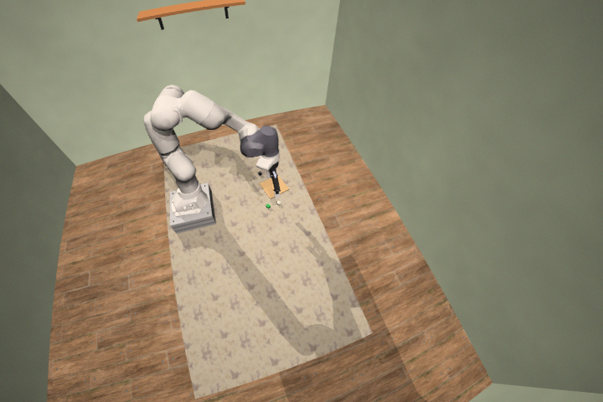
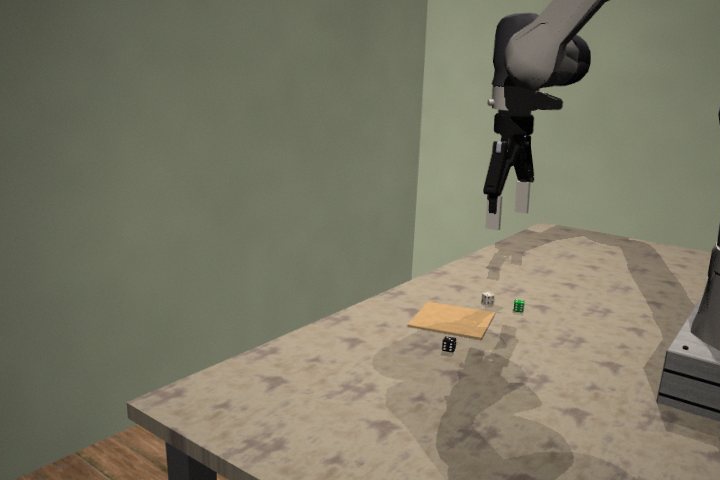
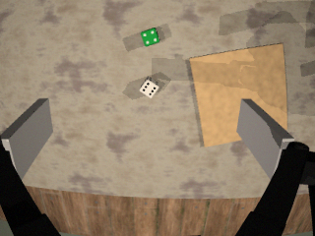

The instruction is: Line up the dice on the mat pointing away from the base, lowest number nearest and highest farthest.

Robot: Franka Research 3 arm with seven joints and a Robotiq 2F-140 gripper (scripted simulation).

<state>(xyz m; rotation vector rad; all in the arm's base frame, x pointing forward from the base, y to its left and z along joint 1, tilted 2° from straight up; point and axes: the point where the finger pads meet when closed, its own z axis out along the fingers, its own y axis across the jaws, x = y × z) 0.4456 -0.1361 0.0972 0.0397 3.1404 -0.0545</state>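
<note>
Right now my hand is 40 mm past the green die and 180 mm above it. From my hand the other things lie so: tan mat (40 mm ahead, 130 mm to the left, 190 mm below); black die (10 mm behind, 260 mm to the left, 180 mm below); white die (30 mm ahead, 10 mm to the right, 180 mm below).
</note>
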